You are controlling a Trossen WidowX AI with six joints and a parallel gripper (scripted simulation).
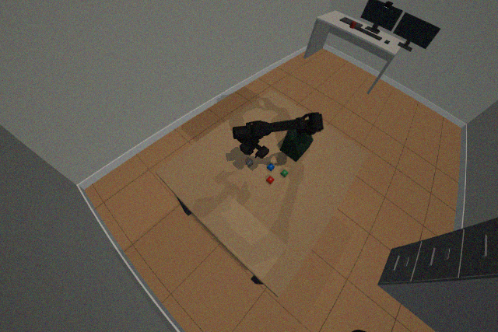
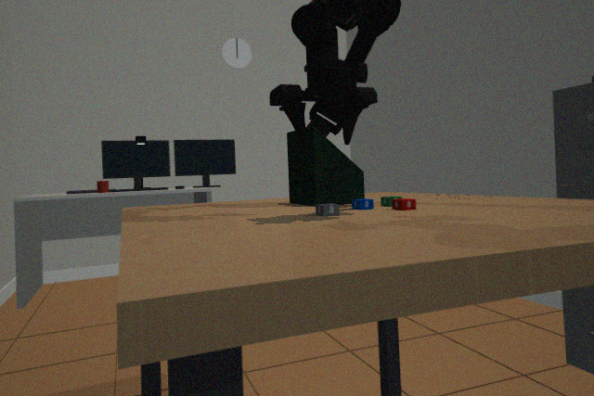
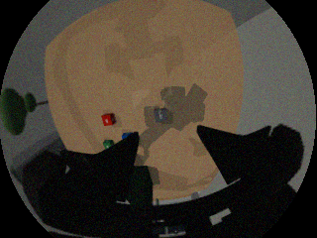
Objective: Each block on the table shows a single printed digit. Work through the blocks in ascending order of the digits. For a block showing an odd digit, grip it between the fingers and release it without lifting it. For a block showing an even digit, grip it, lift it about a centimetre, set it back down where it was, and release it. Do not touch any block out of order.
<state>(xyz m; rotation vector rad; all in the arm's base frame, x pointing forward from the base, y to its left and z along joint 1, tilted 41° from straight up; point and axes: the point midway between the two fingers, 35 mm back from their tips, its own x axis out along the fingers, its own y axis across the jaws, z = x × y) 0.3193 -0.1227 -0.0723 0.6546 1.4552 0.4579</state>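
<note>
My gripper tip is now 80 mm past the green block, 210 mm to the right of it and 120 mm above it. Round my gripper tip: red block 10 mm ahead, 160 mm to the left, 120 mm below; then grey block 10 mm behind, 120 mm below; then blue block 70 mm behind, 120 mm to the left, 120 mm below.
</note>
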